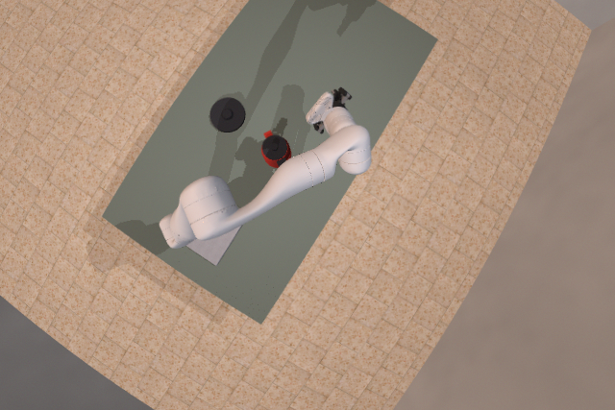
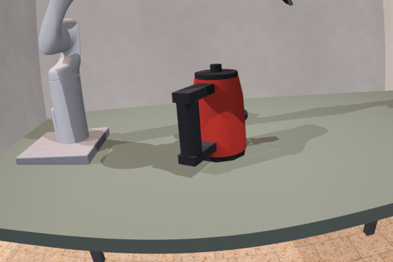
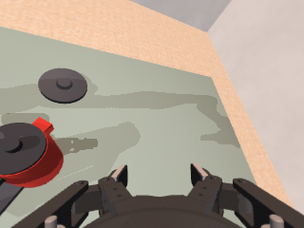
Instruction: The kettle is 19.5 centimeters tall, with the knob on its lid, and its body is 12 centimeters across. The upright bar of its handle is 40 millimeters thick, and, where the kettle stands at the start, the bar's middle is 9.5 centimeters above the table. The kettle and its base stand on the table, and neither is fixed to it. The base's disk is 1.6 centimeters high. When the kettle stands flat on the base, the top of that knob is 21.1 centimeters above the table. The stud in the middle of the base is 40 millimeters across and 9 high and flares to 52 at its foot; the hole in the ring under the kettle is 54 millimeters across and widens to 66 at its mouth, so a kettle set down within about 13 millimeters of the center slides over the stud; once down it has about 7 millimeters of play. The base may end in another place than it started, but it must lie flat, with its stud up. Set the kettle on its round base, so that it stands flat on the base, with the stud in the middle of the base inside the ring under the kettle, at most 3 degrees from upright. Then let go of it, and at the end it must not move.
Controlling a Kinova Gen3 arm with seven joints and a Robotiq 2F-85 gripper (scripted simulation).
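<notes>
My hand is 25 cm above the red kettle, 20 cm past it and 4 cm to the right of it. Round my hand: black round base 34 cm to the left, 34 cm below, 18 cm behind.
</notes>
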